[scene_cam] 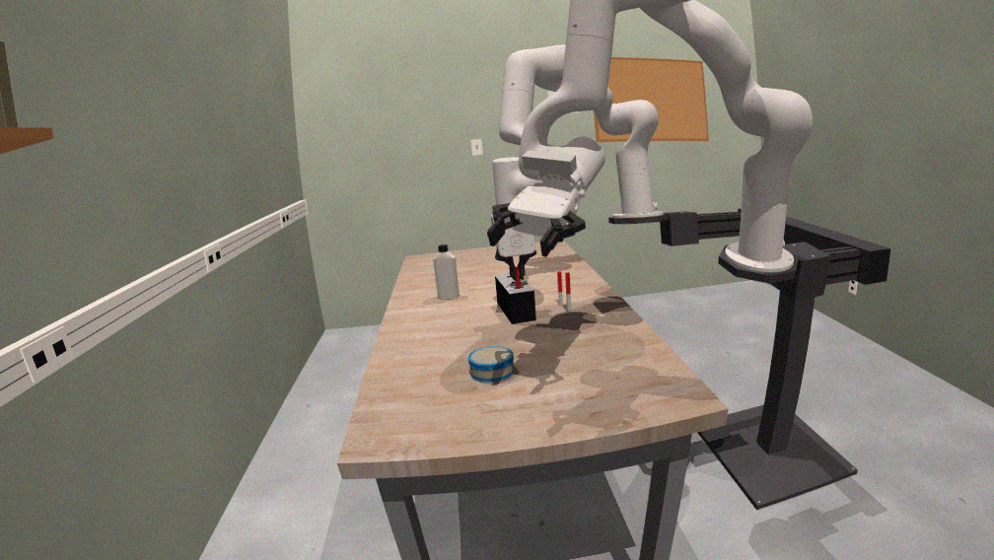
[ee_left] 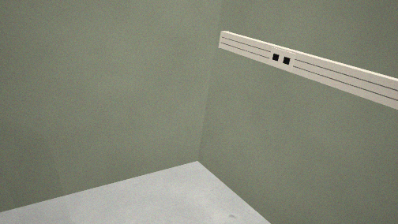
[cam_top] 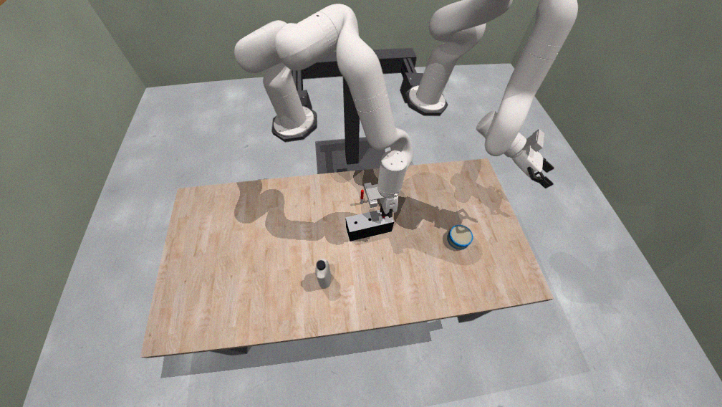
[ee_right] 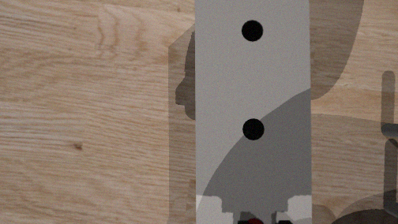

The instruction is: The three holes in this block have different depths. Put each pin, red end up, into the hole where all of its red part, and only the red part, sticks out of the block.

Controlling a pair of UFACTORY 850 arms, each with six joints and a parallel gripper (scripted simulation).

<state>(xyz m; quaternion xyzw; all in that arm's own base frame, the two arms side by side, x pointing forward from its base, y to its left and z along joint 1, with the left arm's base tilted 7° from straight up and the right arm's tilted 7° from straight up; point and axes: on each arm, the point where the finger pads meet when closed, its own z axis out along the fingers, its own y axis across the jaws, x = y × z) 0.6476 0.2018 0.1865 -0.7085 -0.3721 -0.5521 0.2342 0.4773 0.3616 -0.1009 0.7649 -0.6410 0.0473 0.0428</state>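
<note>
My right hand is 9 cm above the black block and 6 cm to the left of it. Round my right hand: round blue-rimmed tin 30 cm to the left, 15 cm ahead, 11 cm below; grey bottle 29 cm to the right, 17 cm ahead, 2 cm below.
</note>
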